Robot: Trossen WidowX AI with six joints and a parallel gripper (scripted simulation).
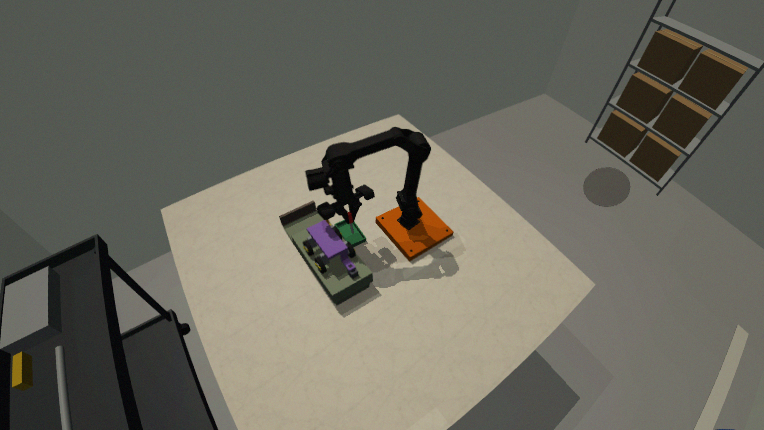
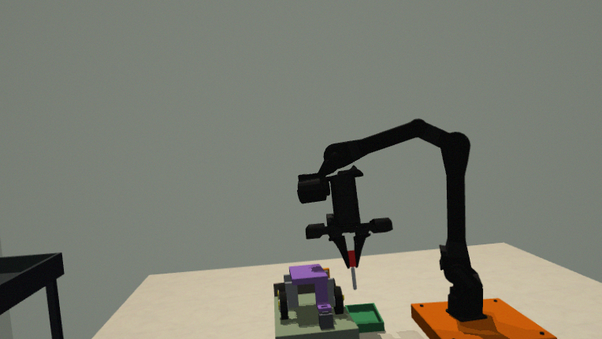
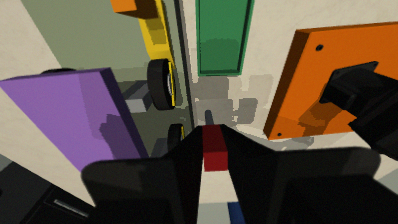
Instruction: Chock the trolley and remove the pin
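The green tray lies 15 cm below my gripper tip, 5 cm to the right of it and 4 cm behind it. Also, from my gripper tip: trolley 10 cm ahead, 3 cm below, 1 cm to the left; then red-headed stop pin right at my gripper tip; then yellow chock 7 cm to the right, 6 cm below, 4 cm ahead.
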